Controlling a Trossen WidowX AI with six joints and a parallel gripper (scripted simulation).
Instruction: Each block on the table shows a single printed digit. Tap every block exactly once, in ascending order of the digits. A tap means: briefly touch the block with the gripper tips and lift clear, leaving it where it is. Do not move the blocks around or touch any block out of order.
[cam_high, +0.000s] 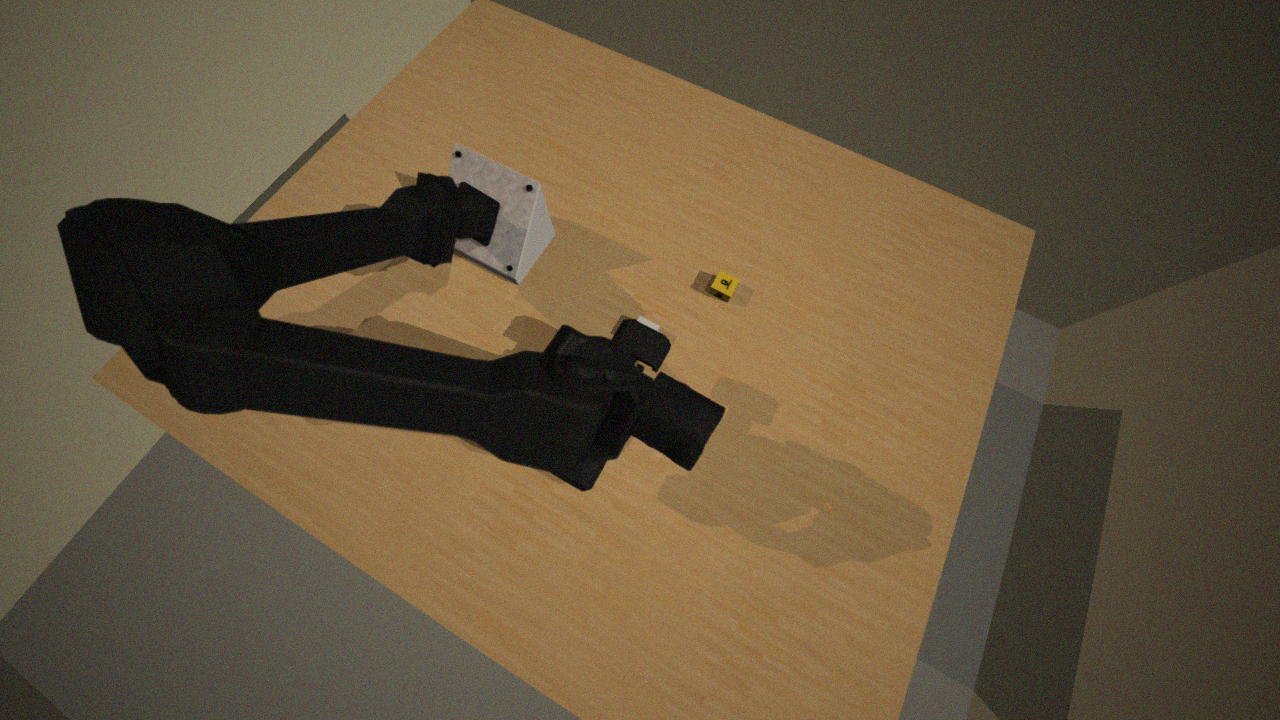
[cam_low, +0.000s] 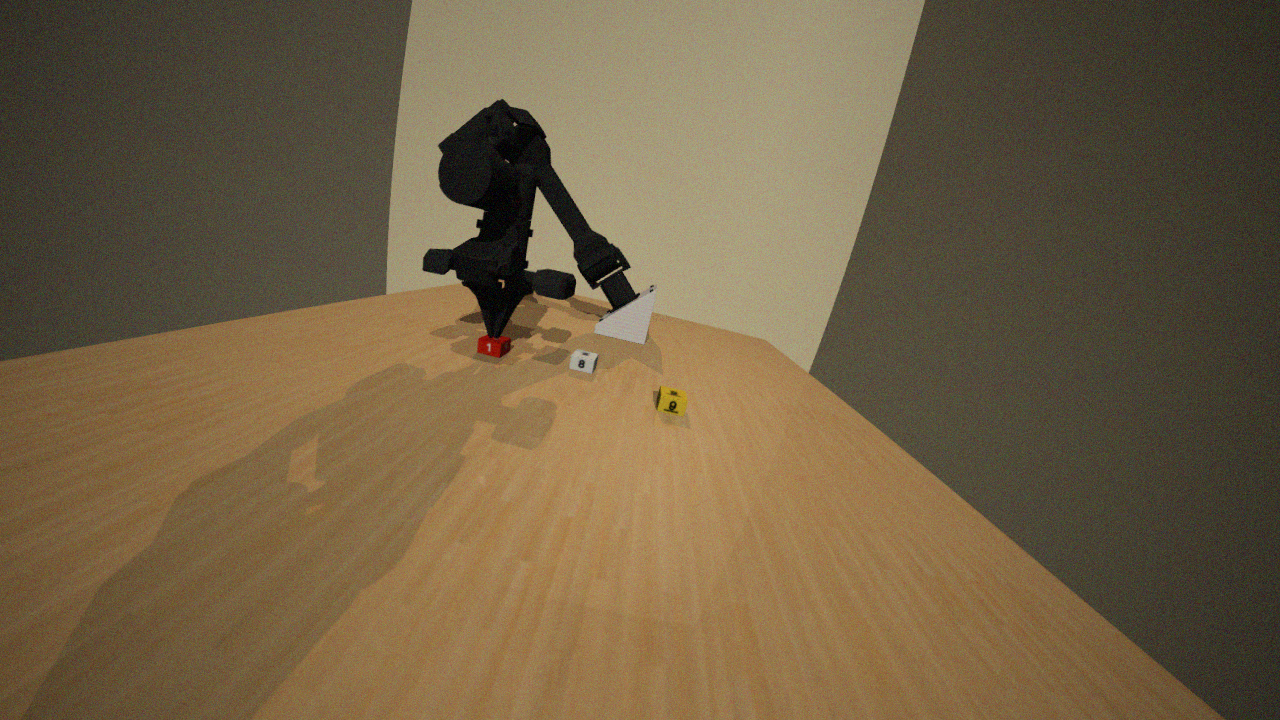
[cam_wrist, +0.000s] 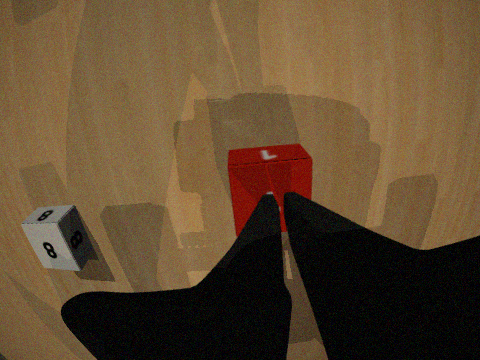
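Right now my gripper tip is 1 cm above the red block marked 1. Also, from my gripper tip: grey block marked 8: 12 cm to the left, 3 cm behind, 1 cm below; yellow block marked 9: 25 cm to the left, 4 cm ahead, 1 cm below.
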